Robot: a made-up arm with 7 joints. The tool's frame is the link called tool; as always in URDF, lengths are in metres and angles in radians. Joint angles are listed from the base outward.
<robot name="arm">
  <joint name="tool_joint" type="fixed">
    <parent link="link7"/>
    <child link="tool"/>
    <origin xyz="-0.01 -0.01 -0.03" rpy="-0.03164 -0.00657 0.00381"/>
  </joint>
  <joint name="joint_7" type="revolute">
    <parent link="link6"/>
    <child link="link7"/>
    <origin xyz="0.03 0.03 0.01" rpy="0 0 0"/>
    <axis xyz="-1 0 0"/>
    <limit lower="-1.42" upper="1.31"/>
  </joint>
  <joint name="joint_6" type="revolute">
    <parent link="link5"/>
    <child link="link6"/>
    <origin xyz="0.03 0 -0.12" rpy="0 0 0"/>
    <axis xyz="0 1 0"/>
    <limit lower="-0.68" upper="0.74"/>
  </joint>
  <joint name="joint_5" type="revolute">
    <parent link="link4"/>
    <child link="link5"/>
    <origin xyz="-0.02 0.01 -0.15" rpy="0 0 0"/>
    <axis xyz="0 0 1"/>
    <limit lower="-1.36" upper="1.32"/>
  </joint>
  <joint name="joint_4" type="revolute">
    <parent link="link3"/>
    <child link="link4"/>
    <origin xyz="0.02 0.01 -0.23" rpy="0 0 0"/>
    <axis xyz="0 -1 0"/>
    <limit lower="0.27" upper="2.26"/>
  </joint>
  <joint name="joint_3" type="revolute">
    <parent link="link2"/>
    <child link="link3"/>
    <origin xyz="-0.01 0 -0.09" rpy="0 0 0"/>
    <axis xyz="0 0 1"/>
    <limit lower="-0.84" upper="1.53"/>
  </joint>
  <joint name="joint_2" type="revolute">
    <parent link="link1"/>
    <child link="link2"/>
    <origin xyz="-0.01 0.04 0.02" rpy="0 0 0"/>
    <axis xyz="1 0 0"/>
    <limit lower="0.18" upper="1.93"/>
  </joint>
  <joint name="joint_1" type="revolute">
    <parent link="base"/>
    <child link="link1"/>
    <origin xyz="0 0.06 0.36" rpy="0 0 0"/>
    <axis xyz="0 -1 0"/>
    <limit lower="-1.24" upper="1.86"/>
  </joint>
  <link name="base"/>
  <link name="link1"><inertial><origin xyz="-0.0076 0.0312 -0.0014"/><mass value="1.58"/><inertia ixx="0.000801" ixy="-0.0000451" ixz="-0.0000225" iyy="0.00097" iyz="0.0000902" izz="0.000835"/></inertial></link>
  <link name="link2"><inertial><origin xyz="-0.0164 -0.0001 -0.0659"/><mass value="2.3"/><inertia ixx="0.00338" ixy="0" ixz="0.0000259" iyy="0.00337" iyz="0" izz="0.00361"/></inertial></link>
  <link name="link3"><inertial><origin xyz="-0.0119 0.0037 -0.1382"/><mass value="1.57"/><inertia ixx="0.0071" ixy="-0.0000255" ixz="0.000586" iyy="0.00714" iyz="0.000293" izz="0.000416"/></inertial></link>
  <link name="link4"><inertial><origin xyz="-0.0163 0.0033 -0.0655"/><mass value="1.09"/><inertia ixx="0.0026" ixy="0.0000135" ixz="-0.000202" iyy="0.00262" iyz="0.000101" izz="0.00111"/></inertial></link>
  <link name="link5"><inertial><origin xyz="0.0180 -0.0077 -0.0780"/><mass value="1.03"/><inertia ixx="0.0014" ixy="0" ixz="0.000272" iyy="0.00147" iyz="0" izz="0.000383"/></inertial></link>
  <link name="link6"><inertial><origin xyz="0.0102 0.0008 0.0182"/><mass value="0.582"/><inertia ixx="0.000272" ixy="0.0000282" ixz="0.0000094" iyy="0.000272" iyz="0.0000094" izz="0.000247"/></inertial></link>
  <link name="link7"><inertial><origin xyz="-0.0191 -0.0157 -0.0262"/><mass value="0.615"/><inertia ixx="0.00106" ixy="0" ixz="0" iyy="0.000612" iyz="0" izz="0.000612"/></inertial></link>
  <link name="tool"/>
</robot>
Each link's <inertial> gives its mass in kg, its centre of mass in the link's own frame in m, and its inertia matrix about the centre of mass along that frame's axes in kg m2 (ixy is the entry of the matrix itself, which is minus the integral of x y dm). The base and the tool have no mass. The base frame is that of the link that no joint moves.
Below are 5 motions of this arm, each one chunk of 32 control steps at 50 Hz.
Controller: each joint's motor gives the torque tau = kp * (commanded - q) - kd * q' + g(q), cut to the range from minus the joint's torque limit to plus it. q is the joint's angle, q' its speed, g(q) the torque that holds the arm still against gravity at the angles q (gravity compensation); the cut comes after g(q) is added. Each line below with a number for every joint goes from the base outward.
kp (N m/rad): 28 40 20 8.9 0.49 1.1 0.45
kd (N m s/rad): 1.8 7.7 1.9 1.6 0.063 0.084 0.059
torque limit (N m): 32 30 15 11 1.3 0.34 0.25
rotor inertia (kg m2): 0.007 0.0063 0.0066 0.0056 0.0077 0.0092 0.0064
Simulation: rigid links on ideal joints. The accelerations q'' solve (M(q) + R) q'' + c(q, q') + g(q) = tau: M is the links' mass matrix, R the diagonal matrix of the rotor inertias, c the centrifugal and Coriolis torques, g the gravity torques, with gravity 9.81 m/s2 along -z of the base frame. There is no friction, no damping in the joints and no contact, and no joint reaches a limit. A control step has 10 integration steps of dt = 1/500 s. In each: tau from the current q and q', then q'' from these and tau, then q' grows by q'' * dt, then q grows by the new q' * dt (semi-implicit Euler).
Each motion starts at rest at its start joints. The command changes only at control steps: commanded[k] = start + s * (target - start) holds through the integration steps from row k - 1 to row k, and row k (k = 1, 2, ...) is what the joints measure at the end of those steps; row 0 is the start. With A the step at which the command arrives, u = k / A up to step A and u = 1 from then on. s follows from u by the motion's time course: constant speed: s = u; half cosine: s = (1 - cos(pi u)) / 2; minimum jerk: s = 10 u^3 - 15 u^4 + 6 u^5; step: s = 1 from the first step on.
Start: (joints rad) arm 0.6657 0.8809 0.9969 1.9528 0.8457 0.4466 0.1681
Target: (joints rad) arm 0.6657 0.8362 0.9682 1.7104 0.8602 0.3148 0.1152
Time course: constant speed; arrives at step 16
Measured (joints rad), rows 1 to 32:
1: 0.6658 0.8809 0.9969 1.9526 0.8455 0.4464 0.1682
2: 0.6660 0.8808 0.9967 1.9519 0.8449 0.4457 0.1683
3: 0.6663 0.8807 0.9965 1.9506 0.8437 0.4442 0.1687
4: 0.6668 0.8804 0.9961 1.9484 0.8419 0.4418 0.1691
5: 0.6674 0.8801 0.9956 1.9453 0.8396 0.4384 0.1696
6: 0.6679 0.8796 0.9949 1.9413 0.8367 0.4339 0.1700
7: 0.6684 0.8789 0.9941 1.9362 0.8334 0.4284 0.1704
8: 0.6689 0.8781 0.9931 1.9302 0.8298 0.4218 0.1706
9: 0.6692 0.8771 0.9919 1.9231 0.8261 0.4143 0.1705
10: 0.6695 0.8759 0.9906 1.9152 0.8224 0.4061 0.1702
11: 0.6697 0.8746 0.9891 1.9062 0.8187 0.3971 0.1695
12: 0.6698 0.8731 0.9875 1.8965 0.8153 0.3876 0.1685
13: 0.6698 0.8714 0.9857 1.8859 0.8122 0.3777 0.1670
14: 0.6697 0.8696 0.9838 1.8746 0.8094 0.3676 0.1652
15: 0.6696 0.8677 0.9818 1.8625 0.8072 0.3574 0.1628
16: 0.6695 0.8656 0.9797 1.8498 0.8055 0.3471 0.1601
17: 0.6693 0.8635 0.9776 1.8368 0.8045 0.3372 0.1569
18: 0.6689 0.8612 0.9755 1.8237 0.8046 0.3279 0.1532
19: 0.6683 0.8589 0.9736 1.8109 0.8057 0.3195 0.1490
20: 0.6676 0.8566 0.9717 1.7985 0.8081 0.3124 0.1444
21: 0.6668 0.8542 0.9700 1.7867 0.8115 0.3065 0.1396
22: 0.6659 0.8519 0.9684 1.7756 0.8160 0.3020 0.1346
23: 0.6651 0.8497 0.9671 1.7652 0.8214 0.2988 0.1295
24: 0.6643 0.8475 0.9660 1.7556 0.8275 0.2968 0.1244
25: 0.6637 0.8454 0.9651 1.7468 0.8343 0.2960 0.1195
26: 0.6631 0.8434 0.9644 1.7388 0.8415 0.2961 0.1148
27: 0.6626 0.8416 0.9638 1.7316 0.8490 0.2971 0.1104
28: 0.6623 0.8399 0.9635 1.7252 0.8566 0.2987 0.1063
29: 0.6620 0.8384 0.9634 1.7195 0.8643 0.3009 0.1026
30: 0.6619 0.8370 0.9633 1.7146 0.8718 0.3033 0.0993
31: 0.6619 0.8358 0.9635 1.7103 0.8791 0.3059 0.0965
32: 0.6619 0.8347 0.9637 1.7066 0.8860 0.3086 0.0941

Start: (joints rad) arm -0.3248 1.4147 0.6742 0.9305 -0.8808 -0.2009 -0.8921
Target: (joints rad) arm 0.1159 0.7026 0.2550 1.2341 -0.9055 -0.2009 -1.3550
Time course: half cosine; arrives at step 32
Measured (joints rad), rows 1 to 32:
1: -0.3246 1.4147 0.6741 0.9305 -0.8808 -0.2009 -0.8921
2: -0.3236 1.4145 0.6736 0.9306 -0.8809 -0.2009 -0.8921
3: -0.3215 1.4140 0.6726 0.9311 -0.8811 -0.2009 -0.8921
4: -0.3177 1.4129 0.6709 0.9319 -0.8813 -0.2008 -0.8923
5: -0.3121 1.4111 0.6685 0.9334 -0.8813 -0.2008 -0.8928
6: -0.3045 1.4083 0.6653 0.9357 -0.8809 -0.2006 -0.8938
7: -0.2949 1.4044 0.6613 0.9388 -0.8799 -0.2005 -0.8956
8: -0.2832 1.3992 0.6563 0.9428 -0.8779 -0.2003 -0.8985
9: -0.2696 1.3926 0.6505 0.9477 -0.8747 -0.2001 -0.9027
10: -0.2542 1.3845 0.6436 0.9535 -0.8700 -0.1999 -0.9084
11: -0.2372 1.3747 0.6358 0.9601 -0.8636 -0.1997 -0.9160
12: -0.2189 1.3633 0.6269 0.9674 -0.8555 -0.1995 -0.9255
13: -0.1993 1.3501 0.6170 0.9753 -0.8455 -0.1994 -0.9372
14: -0.1789 1.3351 0.6062 0.9838 -0.8336 -0.1994 -0.9510
15: -0.1579 1.3183 0.5943 0.9926 -0.8201 -0.1995 -0.9671
16: -0.1366 1.2998 0.5814 1.0017 -0.8050 -0.1997 -0.9854
17: -0.1151 1.2796 0.5676 1.0109 -0.7886 -0.2000 -1.0058
18: -0.0938 1.2578 0.5529 1.0202 -0.7712 -0.2005 -1.0282
19: -0.0730 1.2346 0.5372 1.0294 -0.7532 -0.2011 -1.0523
20: -0.0527 1.2099 0.5206 1.0385 -0.7350 -0.2017 -1.0778
21: -0.0333 1.1841 0.5033 1.0474 -0.7172 -0.2024 -1.1045
22: -0.0148 1.1572 0.4852 1.0561 -0.7003 -0.2031 -1.1319
23: 0.0026 1.1295 0.4665 1.0644 -0.6847 -0.2037 -1.1597
24: 0.0187 1.1012 0.4472 1.0725 -0.6711 -0.2043 -1.1875
25: 0.0336 1.0724 0.4275 1.0802 -0.6601 -0.2047 -1.2147
26: 0.0472 1.0435 0.4076 1.0877 -0.6521 -0.2049 -1.2409
27: 0.0594 1.0146 0.3876 1.0949 -0.6477 -0.2048 -1.2658
28: 0.0701 0.9860 0.3677 1.1019 -0.6473 -0.2045 -1.2888
29: 0.0794 0.9579 0.3481 1.1087 -0.6512 -0.2038 -1.3097
30: 0.0873 0.9307 0.3290 1.1155 -0.6599 -0.2028 -1.3281
31: 0.0936 0.9044 0.3106 1.1222 -0.6734 -0.2014 -1.3437
32: 0.0985 0.8794 0.2932 1.1289 -0.6920 -0.1997 -1.3564

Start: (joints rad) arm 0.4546 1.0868 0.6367 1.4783 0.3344 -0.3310 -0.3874
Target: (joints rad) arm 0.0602 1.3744 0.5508 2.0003 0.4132 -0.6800 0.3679
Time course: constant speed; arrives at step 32
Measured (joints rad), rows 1 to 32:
1: 0.4534 1.0871 0.6369 1.4787 0.3350 -0.3312 -0.3874
2: 0.4497 1.0880 0.6372 1.4799 0.3368 -0.3321 -0.3872
3: 0.4436 1.0896 0.6376 1.4820 0.3402 -0.3340 -0.3866
4: 0.4353 1.0920 0.6377 1.4851 0.3452 -0.3370 -0.3851
5: 0.4252 1.0950 0.6375 1.4891 0.3517 -0.3414 -0.3824
6: 0.4139 1.0985 0.6368 1.4941 0.3593 -0.3471 -0.3781
7: 0.4018 1.1026 0.6355 1.4999 0.3680 -0.3542 -0.3720
8: 0.3892 1.1071 0.6338 1.5065 0.3772 -0.3626 -0.3640
9: 0.3762 1.1121 0.6315 1.5141 0.3868 -0.3722 -0.3539
10: 0.3632 1.1173 0.6289 1.5224 0.3964 -0.3828 -0.3417
11: 0.3502 1.1230 0.6259 1.5316 0.4057 -0.3943 -0.3274
12: 0.3372 1.1289 0.6227 1.5417 0.4146 -0.4065 -0.3110
13: 0.3244 1.1352 0.6193 1.5525 0.4229 -0.4192 -0.2926
14: 0.3116 1.1418 0.6159 1.5641 0.4303 -0.4323 -0.2724
15: 0.2990 1.1487 0.6125 1.5763 0.4368 -0.4457 -0.2505
16: 0.2866 1.1559 0.6091 1.5893 0.4424 -0.4591 -0.2271
17: 0.2743 1.1633 0.6058 1.6029 0.4469 -0.4725 -0.2024
18: 0.2621 1.1710 0.6026 1.6172 0.4505 -0.4858 -0.1765
19: 0.2500 1.1789 0.5995 1.6319 0.4530 -0.4989 -0.1498
20: 0.2380 1.1871 0.5965 1.6472 0.4546 -0.5117 -0.1223
21: 0.2261 1.1955 0.5937 1.6629 0.4553 -0.5243 -0.0942
22: 0.2142 1.2040 0.5910 1.6790 0.4553 -0.5364 -0.0658
23: 0.2025 1.2128 0.5885 1.6955 0.4546 -0.5483 -0.0371
24: 0.1907 1.2216 0.5860 1.7123 0.4533 -0.5598 -0.0084
25: 0.1790 1.2306 0.5836 1.7293 0.4516 -0.5711 0.0204
26: 0.1673 1.2398 0.5813 1.7466 0.4496 -0.5820 0.0489
27: 0.1556 1.2490 0.5790 1.7640 0.4473 -0.5927 0.0773
28: 0.1438 1.2583 0.5768 1.7816 0.4449 -0.6032 0.1053
29: 0.1321 1.2676 0.5745 1.7993 0.4425 -0.6135 0.1330
30: 0.1203 1.2770 0.5723 1.8171 0.4401 -0.6237 0.1602
31: 0.1084 1.2863 0.5700 1.8349 0.4379 -0.6337 0.1871
32: 0.0965 1.2957 0.5677 1.8527 0.4359 -0.6438 0.2135

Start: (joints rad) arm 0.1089 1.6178 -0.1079 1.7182 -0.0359 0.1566 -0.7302
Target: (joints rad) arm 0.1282 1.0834 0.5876 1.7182 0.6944 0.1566 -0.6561
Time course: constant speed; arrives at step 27
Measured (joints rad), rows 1 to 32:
1: 0.1074 1.6168 -0.1050 1.7181 -0.0365 0.1566 -0.7296
2: 0.1049 1.6140 -0.0988 1.7180 -0.0379 0.1565 -0.7281
3: 0.1023 1.6094 -0.0895 1.7180 -0.0398 0.1565 -0.7254
4: 0.1000 1.6031 -0.0777 1.7180 -0.0418 0.1565 -0.7217
5: 0.0982 1.5951 -0.0635 1.7181 -0.0436 0.1566 -0.7171
6: 0.0969 1.5858 -0.0472 1.7183 -0.0447 0.1567 -0.7118
7: 0.0962 1.5752 -0.0292 1.7188 -0.0446 0.1569 -0.7059
8: 0.0960 1.5636 -0.0096 1.7194 -0.0429 0.1571 -0.6998
9: 0.0963 1.5512 0.0114 1.7202 -0.0392 0.1573 -0.6935
10: 0.0971 1.5379 0.0335 1.7211 -0.0332 0.1576 -0.6874
11: 0.0983 1.5241 0.0567 1.7222 -0.0245 0.1578 -0.6815
12: 0.0998 1.5097 0.0807 1.7235 -0.0131 0.1581 -0.6760
13: 0.1016 1.4948 0.1055 1.7248 0.0012 0.1584 -0.6710
14: 0.1037 1.4796 0.1309 1.7263 0.0185 0.1587 -0.6666
15: 0.1059 1.4640 0.1568 1.7279 0.0388 0.1590 -0.6629
16: 0.1083 1.4482 0.1831 1.7295 0.0620 0.1594 -0.6598
17: 0.1107 1.4321 0.2097 1.7312 0.0880 0.1597 -0.6575
18: 0.1133 1.4159 0.2366 1.7329 0.1166 0.1601 -0.6558
19: 0.1159 1.3994 0.2638 1.7347 0.1476 0.1605 -0.6547
20: 0.1185 1.3828 0.2911 1.7364 0.1808 0.1608 -0.6543
21: 0.1211 1.3660 0.3185 1.7381 0.2160 0.1612 -0.6543
22: 0.1237 1.3491 0.3460 1.7397 0.2527 0.1615 -0.6549
23: 0.1262 1.3321 0.3736 1.7412 0.2908 0.1619 -0.6557
24: 0.1286 1.3149 0.4012 1.7427 0.3299 0.1622 -0.6569
25: 0.1310 1.2976 0.4289 1.7440 0.3699 0.1624 -0.6583
26: 0.1333 1.2802 0.4565 1.7451 0.4103 0.1627 -0.6599
27: 0.1354 1.2627 0.4840 1.7461 0.4509 0.1629 -0.6614
28: 0.1384 1.2458 0.5098 1.7464 0.4920 0.1628 -0.6634
29: 0.1419 1.2301 0.5328 1.7459 0.5335 0.1622 -0.6664
30: 0.1455 1.2158 0.5529 1.7446 0.5753 0.1609 -0.6705
31: 0.1486 1.2031 0.5702 1.7428 0.6169 0.1592 -0.6756
32: 0.1510 1.1916 0.5847 1.7404 0.6579 0.1571 -0.6817

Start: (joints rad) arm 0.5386 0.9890 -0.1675 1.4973 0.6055 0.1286 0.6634
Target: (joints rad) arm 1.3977 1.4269 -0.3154 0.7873 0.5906 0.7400 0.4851
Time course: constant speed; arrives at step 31
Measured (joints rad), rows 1 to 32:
1: 0.5401 0.9895 -0.1692 1.4962 0.6052 0.1287 0.6638
2: 0.5445 0.9908 -0.1736 1.4930 0.6036 0.1294 0.6651
3: 0.5524 0.9926 -0.1805 1.4873 0.6001 0.1313 0.6673
4: 0.5640 0.9951 -0.1892 1.4792 0.5940 0.1347 0.6701
5: 0.5789 0.9980 -0.1990 1.4688 0.5852 0.1403 0.6733
6: 0.5969 1.0014 -0.2095 1.4566 0.5736 0.1482 0.6764
7: 0.6175 1.0053 -0.2201 1.4430 0.5593 0.1586 0.6793
8: 0.6405 1.0097 -0.2305 1.4281 0.5427 0.1717 0.6816
9: 0.6653 1.0148 -0.2403 1.4124 0.5240 0.1874 0.6830
10: 0.6919 1.0206 -0.2494 1.3960 0.5038 0.2056 0.6834
11: 0.7197 1.0270 -0.2577 1.3792 0.4826 0.2260 0.6826
12: 0.7487 1.0341 -0.2651 1.3620 0.4608 0.2485 0.6805
13: 0.7787 1.0419 -0.2716 1.3445 0.4390 0.2727 0.6772
14: 0.8093 1.0504 -0.2773 1.3270 0.4178 0.2983 0.6725
15: 0.8406 1.0596 -0.2822 1.3093 0.3975 0.3250 0.6664
16: 0.8723 1.0694 -0.2864 1.2915 0.3787 0.3524 0.6592
17: 0.9043 1.0799 -0.2899 1.2736 0.3619 0.3802 0.6507
18: 0.9366 1.0909 -0.2929 1.2556 0.3473 0.4081 0.6412
19: 0.9689 1.1025 -0.2953 1.2375 0.3353 0.4359 0.6307
20: 1.0011 1.1146 -0.2974 1.2194 0.3260 0.4632 0.6194
21: 1.0333 1.1272 -0.2991 1.2011 0.3198 0.4900 0.6074
22: 1.0653 1.1403 -0.3006 1.1827 0.3166 0.5160 0.5949
23: 1.0971 1.1537 -0.3019 1.1641 0.3164 0.5411 0.5820
24: 1.1285 1.1675 -0.3031 1.1454 0.3192 0.5653 0.5689
25: 1.1597 1.1817 -0.3042 1.1265 0.3249 0.5885 0.5558
26: 1.1905 1.1962 -0.3053 1.1073 0.3333 0.6108 0.5427
27: 1.2209 1.2109 -0.3065 1.0880 0.3441 0.6321 0.5300
28: 1.2510 1.2259 -0.3077 1.0684 0.3570 0.6526 0.5176
29: 1.2807 1.2410 -0.3090 1.0486 0.3719 0.6722 0.5057
30: 1.3100 1.2564 -0.3105 1.0286 0.3882 0.6913 0.4944
31: 1.3390 1.2718 -0.3122 1.0083 0.4058 0.7097 0.4838
32: 1.3648 1.2871 -0.3109 0.9892 0.4249 0.7275 0.4734

